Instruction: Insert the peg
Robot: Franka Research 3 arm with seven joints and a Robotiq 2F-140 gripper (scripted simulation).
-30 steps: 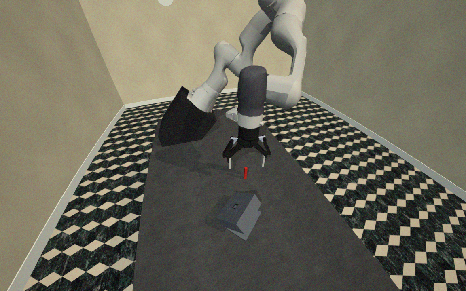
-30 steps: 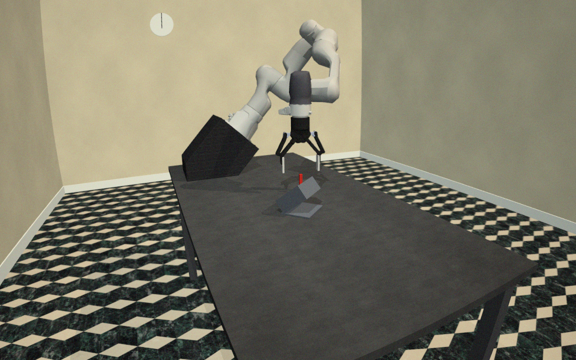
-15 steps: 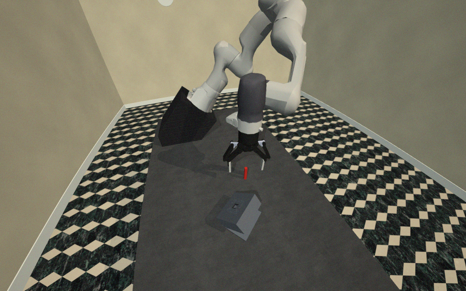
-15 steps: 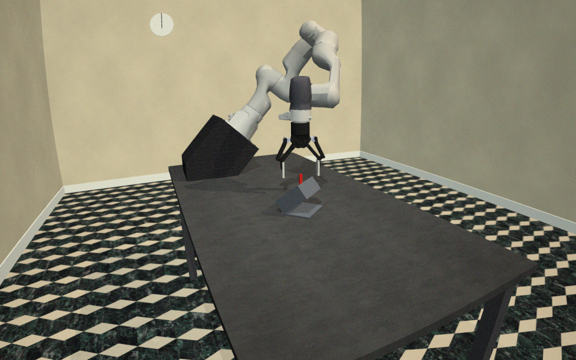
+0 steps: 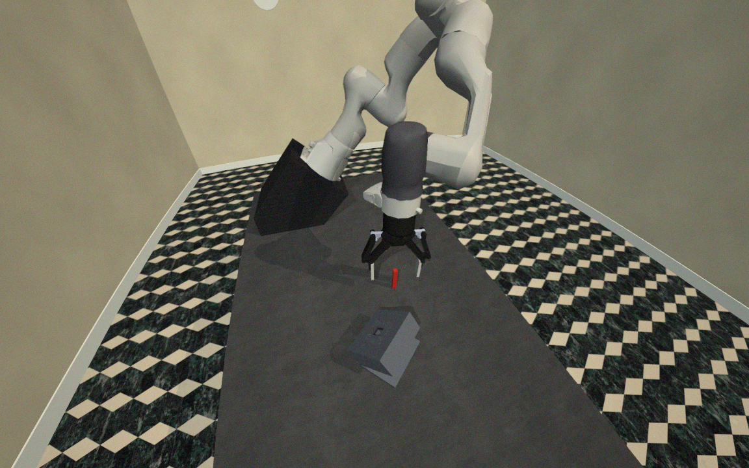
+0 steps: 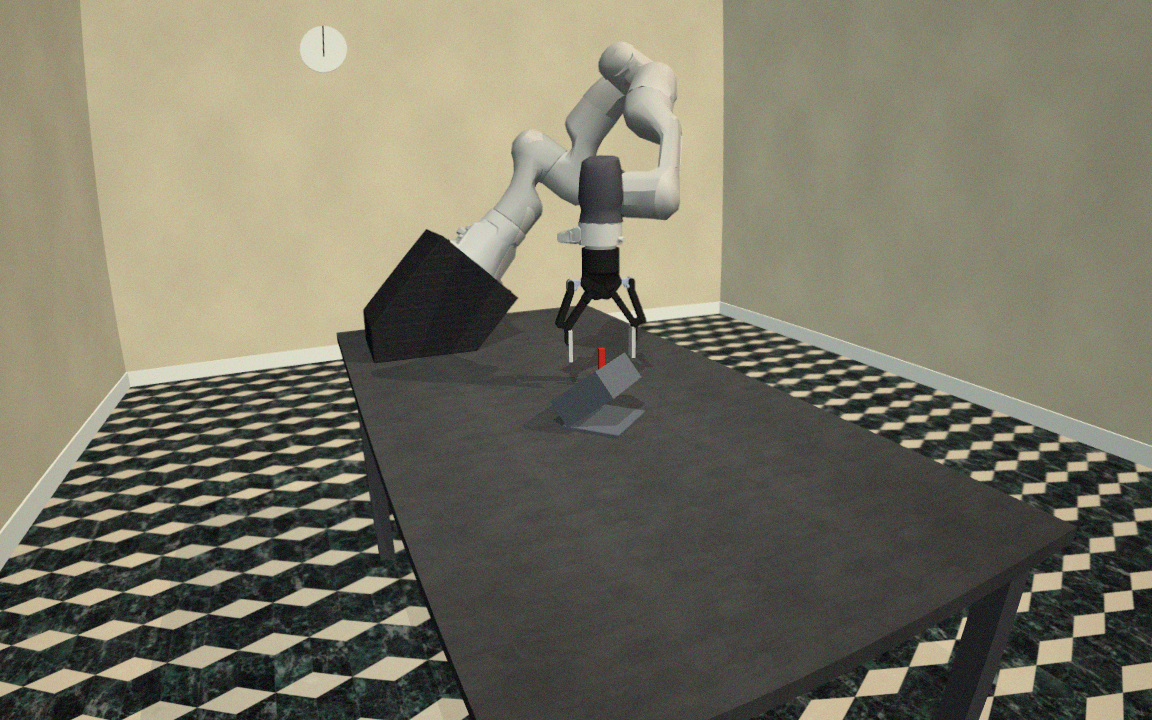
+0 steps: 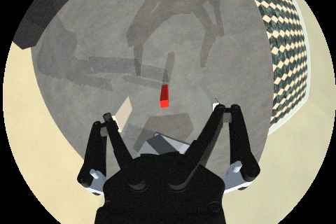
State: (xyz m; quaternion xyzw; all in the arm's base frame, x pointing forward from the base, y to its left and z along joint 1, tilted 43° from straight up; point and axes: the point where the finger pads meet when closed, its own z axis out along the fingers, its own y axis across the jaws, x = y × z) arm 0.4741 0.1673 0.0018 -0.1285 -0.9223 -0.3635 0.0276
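Right now the red peg is 30 mm below my hand.
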